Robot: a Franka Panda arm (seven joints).
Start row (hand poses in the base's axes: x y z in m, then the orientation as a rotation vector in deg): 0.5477, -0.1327, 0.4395, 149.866, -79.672, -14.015
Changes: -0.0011, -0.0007, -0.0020, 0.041, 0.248, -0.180; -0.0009, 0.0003, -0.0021, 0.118, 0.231, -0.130; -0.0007, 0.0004, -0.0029, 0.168, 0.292, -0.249; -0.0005, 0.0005, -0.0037, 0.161, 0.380, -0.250; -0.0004, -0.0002, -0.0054, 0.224, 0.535, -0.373; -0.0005, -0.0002, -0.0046, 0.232, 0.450, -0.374; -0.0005, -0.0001, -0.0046, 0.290, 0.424, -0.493; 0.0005, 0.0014, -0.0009, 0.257, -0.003, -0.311; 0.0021, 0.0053, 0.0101, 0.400, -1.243, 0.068; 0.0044, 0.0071, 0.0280, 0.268, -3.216, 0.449; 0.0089, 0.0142, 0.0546, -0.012, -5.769, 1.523; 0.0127, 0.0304, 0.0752, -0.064, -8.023, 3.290; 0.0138, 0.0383, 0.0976, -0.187, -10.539, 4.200; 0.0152, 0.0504, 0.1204, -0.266, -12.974, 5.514; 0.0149, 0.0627, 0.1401, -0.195, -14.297, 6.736; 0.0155, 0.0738, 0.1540, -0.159, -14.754, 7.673; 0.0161, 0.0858, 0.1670, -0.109, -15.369, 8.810; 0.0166, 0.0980, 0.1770, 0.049, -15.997, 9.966; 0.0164, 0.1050, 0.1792, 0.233, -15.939, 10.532
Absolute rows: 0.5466, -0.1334, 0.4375, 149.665, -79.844, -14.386; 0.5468, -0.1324, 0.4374, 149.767, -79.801, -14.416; 0.5470, -0.1323, 0.4366, 149.702, -79.953, -14.547; 0.5472, -0.1322, 0.4358, 149.653, -79.924, -14.654; 0.5473, -0.1329, 0.4341, 149.550, -80.054, -14.915; 0.5472, -0.1329, 0.4349, 149.597, -80.085, -14.814; 0.5472, -0.1328, 0.4349, 149.580, -80.267, -14.840; 0.5482, -0.1313, 0.4386, 149.876, -80.151, -14.247; 0.5498, -0.1274, 0.4496, 150.825, -80.068, -12.719; 0.5521, -0.1256, 0.4675, 151.878, -80.129, -10.022; 0.5566, -0.1185, 0.4941, 153.459, -79.353, -6.338; 0.5604, -0.1023, 0.5147, 155.459, -77.542, -3.088; 0.5615, -0.0944, 0.5371, 156.922, -76.917, 0.484; 0.5629, -0.0823, 0.5599, 158.563, -75.667, 4.006; 0.5626, -0.0700, 0.5796, 159.816, -74.271, 5.923; 0.5632, -0.0589, 0.5935, 160.540, -73.053, 6.648; 0.5638, -0.0469, 0.6065, 161.431, -71.580, 7.608; 0.5643, -0.0347, 0.6165, 162.416, -70.092, 8.518; 0.5641, -0.0277, 0.6187, 162.859, -69.302, 8.388
